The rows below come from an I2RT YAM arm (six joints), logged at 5 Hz.
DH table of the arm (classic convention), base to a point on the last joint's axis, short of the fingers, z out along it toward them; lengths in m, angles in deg. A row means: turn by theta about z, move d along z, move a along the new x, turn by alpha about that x. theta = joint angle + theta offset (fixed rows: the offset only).
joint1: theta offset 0, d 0.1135, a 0.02, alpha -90
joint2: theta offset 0, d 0, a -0.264, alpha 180
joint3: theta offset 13.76, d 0, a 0.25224, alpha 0
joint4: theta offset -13.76, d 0, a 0.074, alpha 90
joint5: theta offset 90, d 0, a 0, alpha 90
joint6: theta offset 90, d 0.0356, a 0, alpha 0
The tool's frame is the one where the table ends.
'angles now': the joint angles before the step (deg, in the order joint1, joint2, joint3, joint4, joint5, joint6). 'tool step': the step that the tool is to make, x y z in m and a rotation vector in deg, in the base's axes. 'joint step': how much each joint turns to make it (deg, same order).
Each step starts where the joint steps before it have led.
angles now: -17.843, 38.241, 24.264, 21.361, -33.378, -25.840
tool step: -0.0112, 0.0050, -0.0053, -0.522, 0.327, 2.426
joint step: 0.027, -4.124, -1.676, -2.800, -2.455, -0.354
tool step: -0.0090, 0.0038, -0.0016, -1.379, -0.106, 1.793
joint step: -0.048, -3.365, -0.625, -3.003, -1.981, -1.311
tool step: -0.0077, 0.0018, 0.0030, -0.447, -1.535, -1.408
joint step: 0.024, -2.970, -0.175, -1.304, 1.425, -0.179
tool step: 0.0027, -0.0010, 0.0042, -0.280, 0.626, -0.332
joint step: 0.004, 1.221, 1.403, -1.059, 0.271, -0.620
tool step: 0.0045, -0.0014, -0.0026, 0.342, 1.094, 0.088
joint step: 0.001, 1.587, 0.007, 0.435, -0.088, 0.001
